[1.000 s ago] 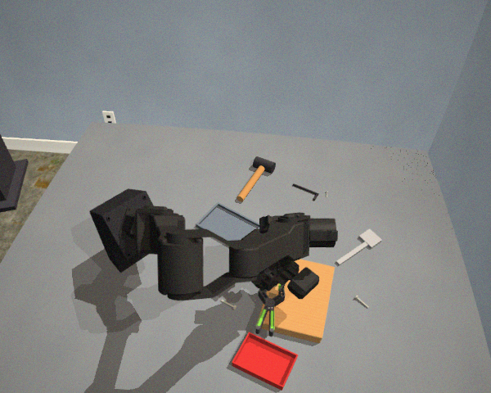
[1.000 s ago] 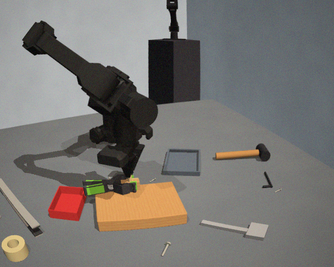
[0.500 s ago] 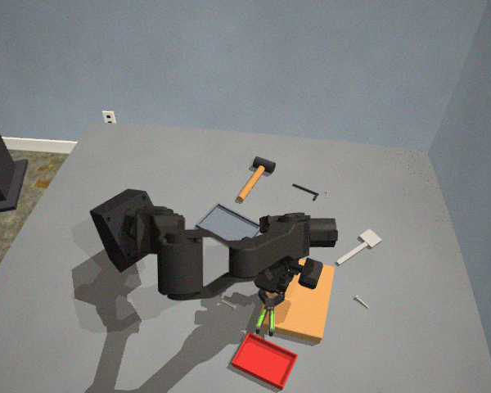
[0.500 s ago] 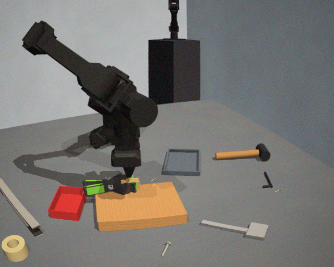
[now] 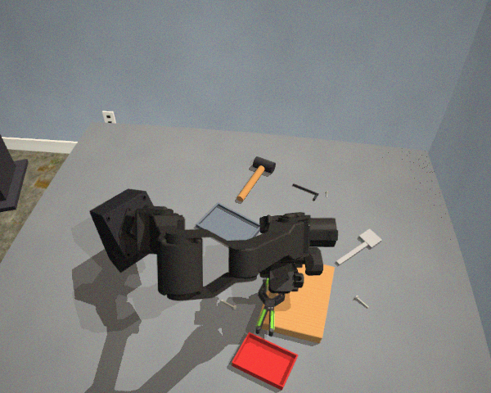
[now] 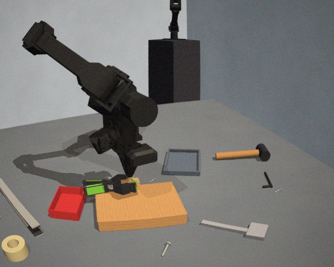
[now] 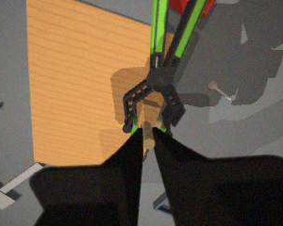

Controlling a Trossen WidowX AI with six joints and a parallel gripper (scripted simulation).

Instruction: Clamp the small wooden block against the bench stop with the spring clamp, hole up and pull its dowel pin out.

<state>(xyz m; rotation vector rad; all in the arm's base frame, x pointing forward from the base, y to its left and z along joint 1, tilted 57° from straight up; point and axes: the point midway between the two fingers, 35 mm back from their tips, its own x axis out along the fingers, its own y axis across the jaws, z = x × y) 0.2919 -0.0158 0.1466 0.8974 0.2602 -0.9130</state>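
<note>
The dowel pin lies 4 cm below my hand. From my hand the other things lie so: wooden block: 6 cm below; wooden board: 5 cm ahead, 2 cm to the right, 9 cm below; red tray: 6 cm behind, 16 cm to the right, 10 cm below.
</note>
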